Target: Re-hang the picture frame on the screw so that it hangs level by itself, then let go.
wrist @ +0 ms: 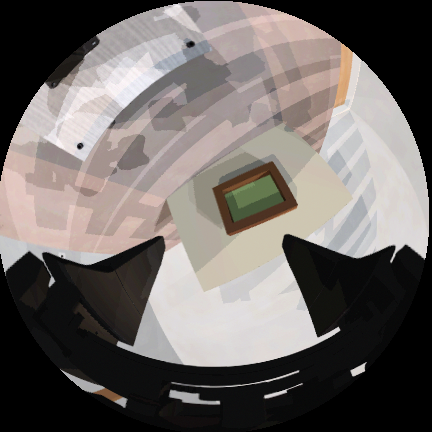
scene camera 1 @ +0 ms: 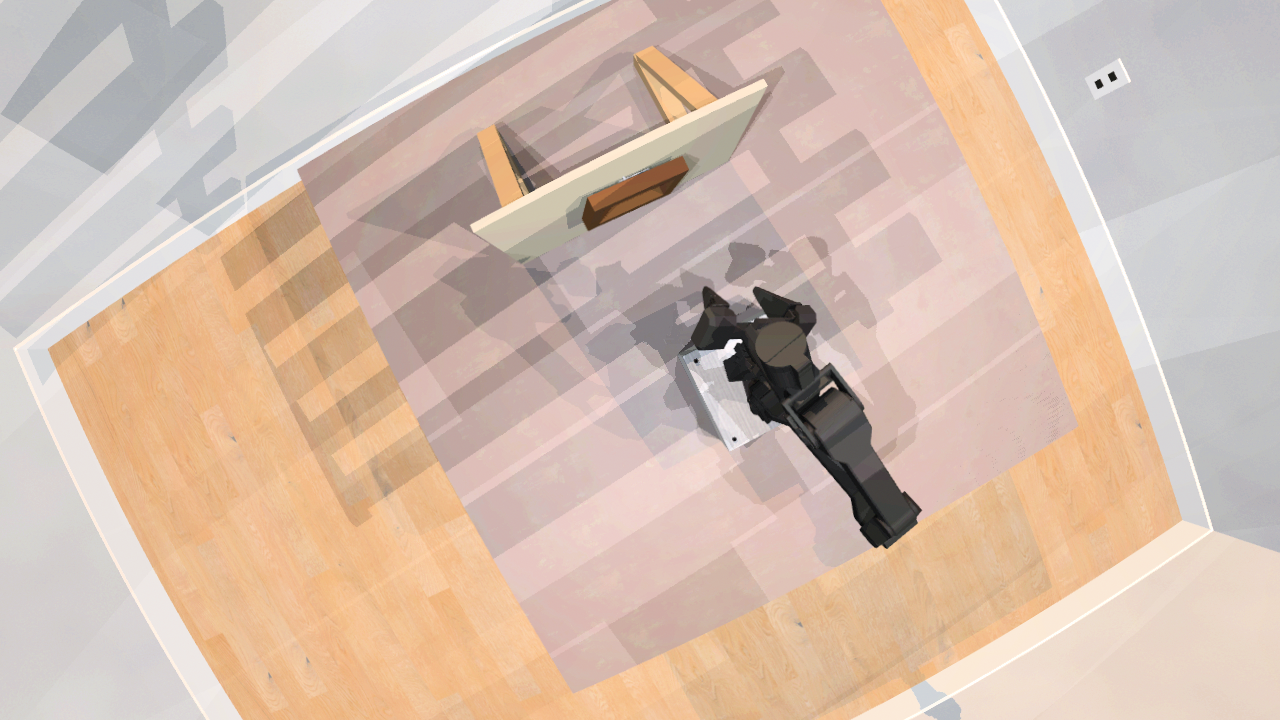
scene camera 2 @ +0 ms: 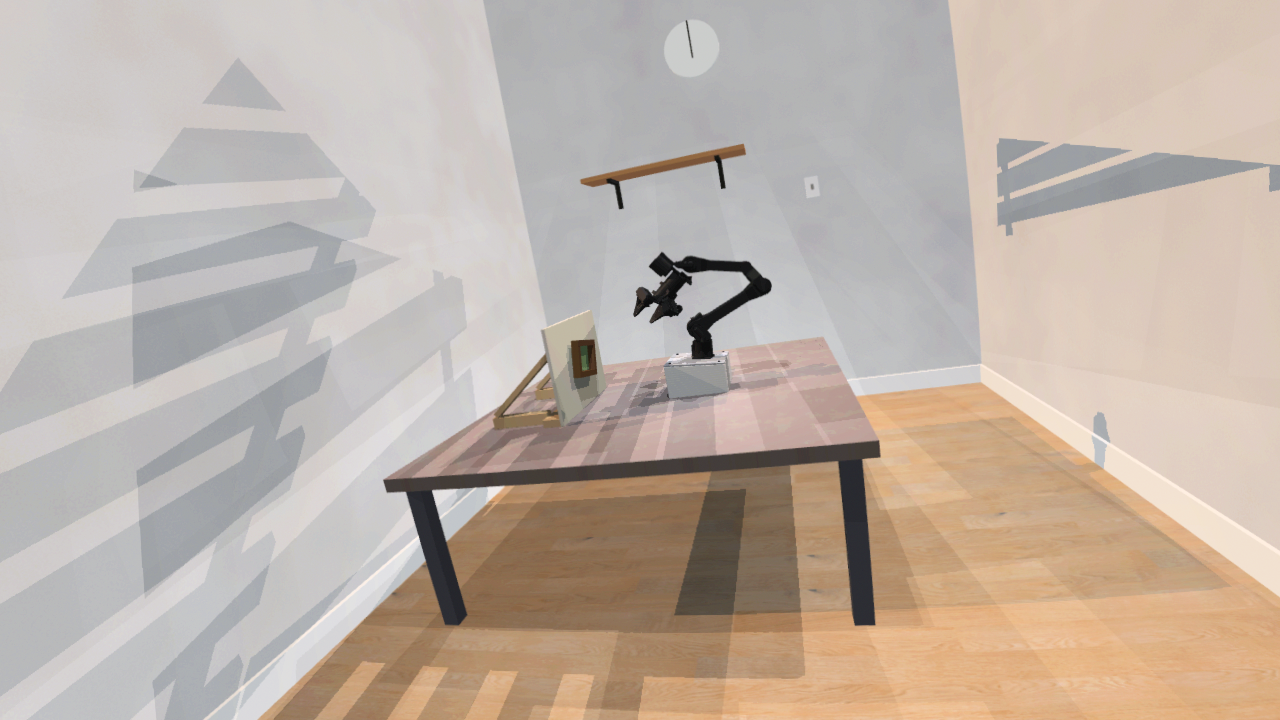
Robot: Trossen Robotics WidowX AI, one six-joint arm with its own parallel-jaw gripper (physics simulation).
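Pixels of known places: gripper, fingertip midpoint: [wrist: 224, 241] [scene camera 1: 729, 288] [scene camera 2: 642, 319]; arm's base, link origin: [scene camera 1: 762, 388] [scene camera 2: 703, 357].
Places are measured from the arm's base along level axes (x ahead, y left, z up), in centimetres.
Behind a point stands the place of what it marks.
The picture frame [scene camera 1: 637, 182] @(x 39.1, y 11.5, z 12.5 cm) [scene camera 2: 575, 360] @(x 38.0, y 20.7, z 7.3 cm) [wrist: 261, 216] @(x 37.8, y 11.2, z 11.7 cm) is brown with a green picture. It is against the front of the cream upright board [scene camera 1: 532, 237] @(x 38.2, y 30.9, z 4.2 cm) [scene camera 2: 559, 385] @(x 37.7, y 33.8, z 2.2 cm) [wrist: 320, 190] @(x 38.5, y 28.7, z 13.9 cm). In the wrist view its sides look slightly turned relative to the board's edges. A small pale detail shows behind its top edge in scene camera 1; I cannot make out the screw or how the frame is held on it. My gripper [scene camera 1: 733, 290] @(x 18.7, y 3.6, z 16.1 cm) [scene camera 2: 644, 317] @(x 18.7, y 3.6, z 16.1 cm) [wrist: 225, 241] @(x 18.7, y 3.6, z 16.1 cm) is wide open and empty, in the air in front of the board, apart from the frame and higher than it.
Two wooden struts [scene camera 1: 501, 168] @(x 51.3, y 32.3, z 5.0 cm) [scene camera 2: 523, 419] @(x 53.6, y 34.8, z -8.1 cm) brace the board from behind on the table [scene camera 1: 572, 626] @(x -38.9, y 51.6, z -10.5 cm) [scene camera 2: 716, 438] @(x -16.4, y 51.8, z -10.5 cm). The arm's silver base block [scene camera 1: 726, 402] @(x -0.3, y 7.2, z 0.1 cm) [scene camera 2: 696, 377] @(x 0.1, y 10.7, z -4.4 cm) [wrist: 125, 90] @(x 10.3, y 2.4, z 0.8 cm) stands in front of the board. A wooden shelf [scene camera 2: 662, 167] is on the far wall.
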